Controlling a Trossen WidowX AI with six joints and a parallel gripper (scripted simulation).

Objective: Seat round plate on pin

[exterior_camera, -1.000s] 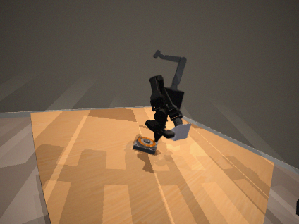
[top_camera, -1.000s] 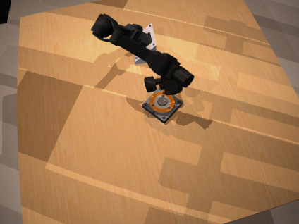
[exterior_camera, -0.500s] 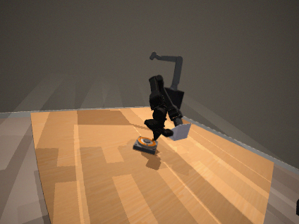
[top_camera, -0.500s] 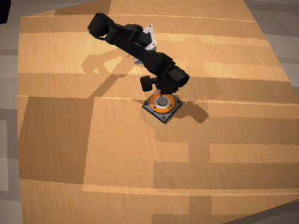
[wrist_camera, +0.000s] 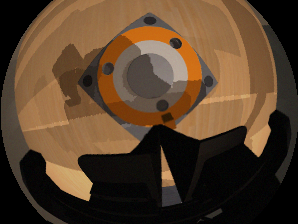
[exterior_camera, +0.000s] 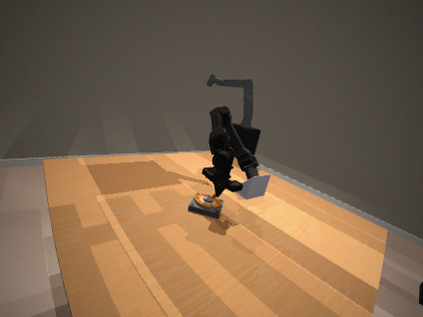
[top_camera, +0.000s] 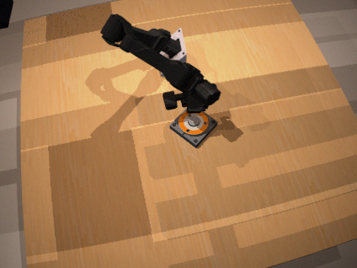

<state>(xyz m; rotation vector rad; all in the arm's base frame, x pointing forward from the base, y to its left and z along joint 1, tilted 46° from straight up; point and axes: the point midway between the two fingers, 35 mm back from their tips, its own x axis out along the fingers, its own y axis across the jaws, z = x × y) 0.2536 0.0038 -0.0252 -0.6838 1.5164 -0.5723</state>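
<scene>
The square base is 50 mm ahead of my gripper tip and 20 mm below it.
</scene>
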